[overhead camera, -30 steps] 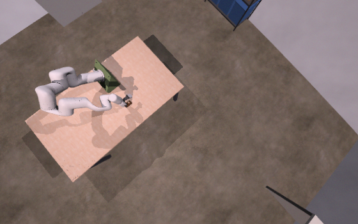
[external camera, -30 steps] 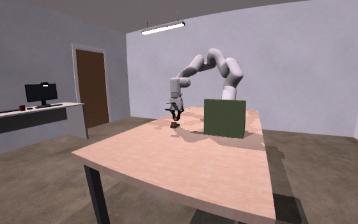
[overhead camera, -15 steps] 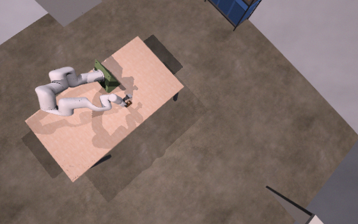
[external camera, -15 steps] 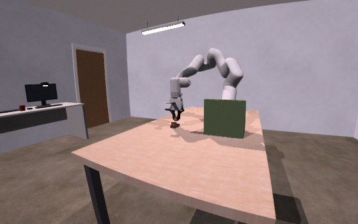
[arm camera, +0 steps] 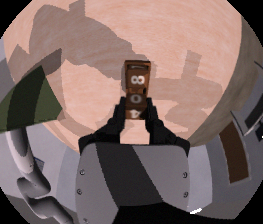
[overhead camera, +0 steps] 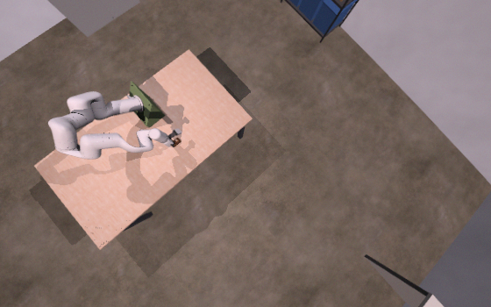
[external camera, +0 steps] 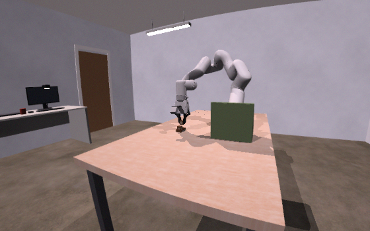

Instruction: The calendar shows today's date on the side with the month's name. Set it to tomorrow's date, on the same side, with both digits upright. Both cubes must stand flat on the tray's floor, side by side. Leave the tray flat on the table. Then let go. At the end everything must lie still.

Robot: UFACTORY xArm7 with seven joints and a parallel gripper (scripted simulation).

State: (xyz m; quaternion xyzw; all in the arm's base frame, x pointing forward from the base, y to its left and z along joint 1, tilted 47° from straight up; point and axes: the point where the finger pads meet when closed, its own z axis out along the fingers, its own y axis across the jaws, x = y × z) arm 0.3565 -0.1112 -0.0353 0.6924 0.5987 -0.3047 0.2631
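My hand is 10 mm above the digit cube. From my hand the other things lie so: tray (60 mm below, 20 mm to the left); then calendar cube (50 mm below, 30 mm to the left, 10 mm ahead).
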